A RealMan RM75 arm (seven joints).
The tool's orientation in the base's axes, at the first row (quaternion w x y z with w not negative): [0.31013 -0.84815 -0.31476 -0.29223]
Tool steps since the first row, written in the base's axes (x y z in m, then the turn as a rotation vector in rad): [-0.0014 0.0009 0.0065 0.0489 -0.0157 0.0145]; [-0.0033 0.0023 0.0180 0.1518 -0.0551 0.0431]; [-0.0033 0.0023 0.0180 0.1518 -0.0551 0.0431]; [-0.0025 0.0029 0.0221 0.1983 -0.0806 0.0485]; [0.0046 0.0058 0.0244 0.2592 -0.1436 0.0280]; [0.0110 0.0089 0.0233 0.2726 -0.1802 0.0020]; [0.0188 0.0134 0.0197 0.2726 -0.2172 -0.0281]
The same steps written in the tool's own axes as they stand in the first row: [0.0039 -0.0038 -0.0039 0.0353 0.0396 -0.0057]; [0.0112 -0.0099 -0.0108 0.1061 0.1274 -0.0210]; [0.0112 -0.0099 -0.0108 0.1061 0.1274 -0.0210]; [0.0147 -0.0111 -0.0128 0.1302 0.1744 -0.0285]; [0.0218 -0.0086 -0.0100 0.1323 0.2633 -0.0419]; [0.0262 -0.0055 -0.0052 0.1099 0.3041 -0.0473]; [0.0302 -0.0015 0.0026 0.0760 0.3370 -0.0544]
